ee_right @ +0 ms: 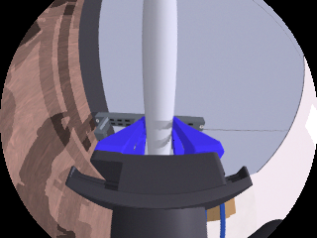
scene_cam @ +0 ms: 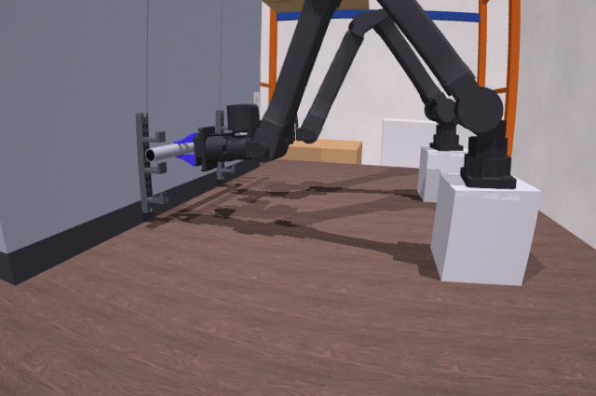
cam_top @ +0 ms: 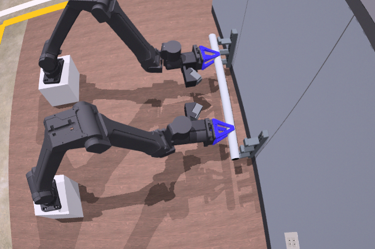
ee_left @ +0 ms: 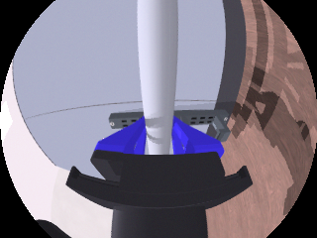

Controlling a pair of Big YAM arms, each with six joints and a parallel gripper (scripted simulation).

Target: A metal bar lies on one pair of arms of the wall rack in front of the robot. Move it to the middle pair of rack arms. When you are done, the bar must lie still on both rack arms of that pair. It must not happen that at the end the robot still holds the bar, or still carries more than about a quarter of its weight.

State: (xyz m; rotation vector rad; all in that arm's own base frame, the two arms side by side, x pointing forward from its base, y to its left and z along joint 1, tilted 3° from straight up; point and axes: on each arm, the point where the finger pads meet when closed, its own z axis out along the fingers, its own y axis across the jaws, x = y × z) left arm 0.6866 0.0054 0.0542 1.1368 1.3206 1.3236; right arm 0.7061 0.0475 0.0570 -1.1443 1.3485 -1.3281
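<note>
Right now my left hand is 15 cm to the left of the metal bar. Round my left hand: grey wall panel (24 cm ahead, 17 cm to the right, 27 cm above).
The metal bar is 150 mm to the left of my right hand. Also, from my right hand: grey wall panel: 240 mm ahead, 120 mm to the left, 260 mm above.
</note>
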